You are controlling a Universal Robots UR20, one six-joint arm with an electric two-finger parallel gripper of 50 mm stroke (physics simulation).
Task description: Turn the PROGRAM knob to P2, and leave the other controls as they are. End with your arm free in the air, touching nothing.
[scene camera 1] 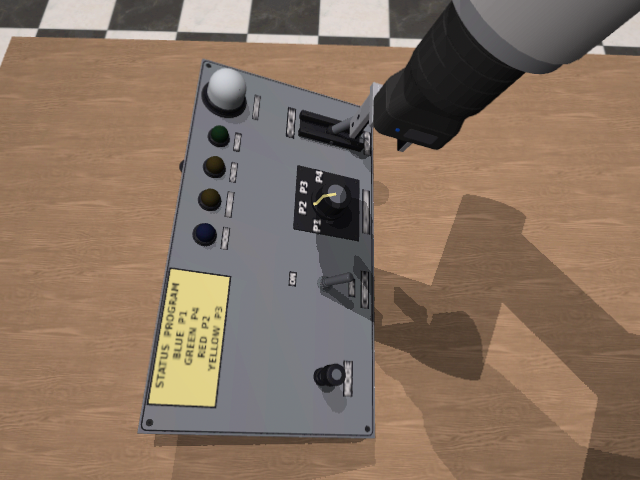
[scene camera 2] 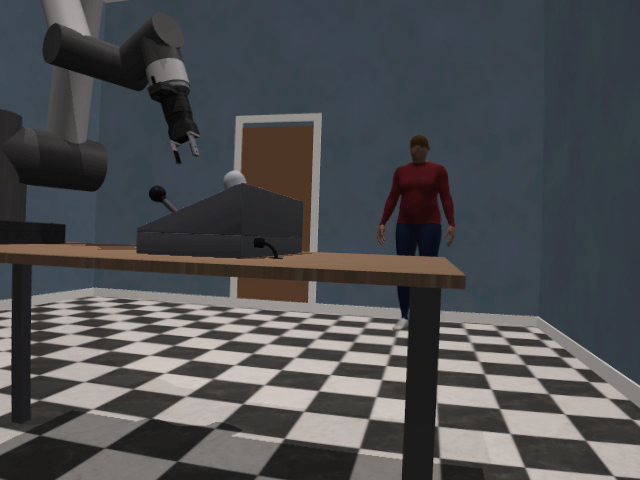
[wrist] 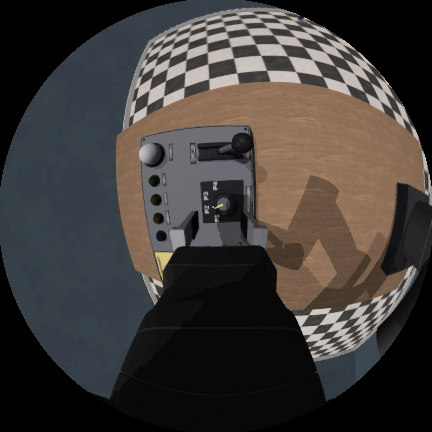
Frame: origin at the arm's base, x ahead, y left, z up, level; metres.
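Seen in the pictures: gripper, fingertip midpoint: (scene camera 1: pixel 376 136) (scene camera 2: pixel 187 159) (wrist: pixel 219 218).
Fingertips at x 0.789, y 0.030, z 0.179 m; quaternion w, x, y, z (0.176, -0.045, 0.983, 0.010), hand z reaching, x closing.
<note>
Offsets run from my fingertips to a thing's top centre. "spot": to the spot under its first point.
The PROGRAM knob @[0.038 m ahead, 0.009 m left, 0.125 m down] (scene camera 1: pixel 337 195) (wrist: pixel 224 204) is round and dark on a black square plate @[spot: 0.011 m ahead, 0.044 m left, 0.173 m down] (scene camera 1: pixel 351 231) marked P1 to P4. Its yellow pointer line is directed at the P2 label in scene camera 1 and the wrist view. My gripper (scene camera 1: pixel 377 142) (scene camera 2: pixel 187 157) (wrist: pixel 219 218) is open and empty. It hangs in the air above the grey control panel (scene camera 1: pixel 268 320) (scene camera 2: pixel 191 242) (wrist: pixel 182 172), apart from the knob and touching nothing. In scene camera 1 the gripper hides the lever's ball end.
The lever @[0.028 m ahead, 0.113 m right, 0.084 m down] (scene camera 1: pixel 341 126) (scene camera 2: pixel 157 193) (wrist: pixel 242 142) stands toward the HOLD end. A toggle @[0.020 m ahead, 0.128 m left, 0.121 m down] (scene camera 1: pixel 338 280) leans away from ON. The MODE knob @[0.005 m ahead, 0.247 m left, 0.116 m down] (scene camera 1: pixel 334 375) is near the panel's lower right corner. A white dome @[spot: 0.203 m ahead, 0.085 m right, 0.058 m down] (scene camera 1: pixel 226 88) (scene camera 2: pixel 234 179) (wrist: pixel 151 154) rises at one corner. A person (scene camera 2: pixel 421 193) stands beyond the table.
</note>
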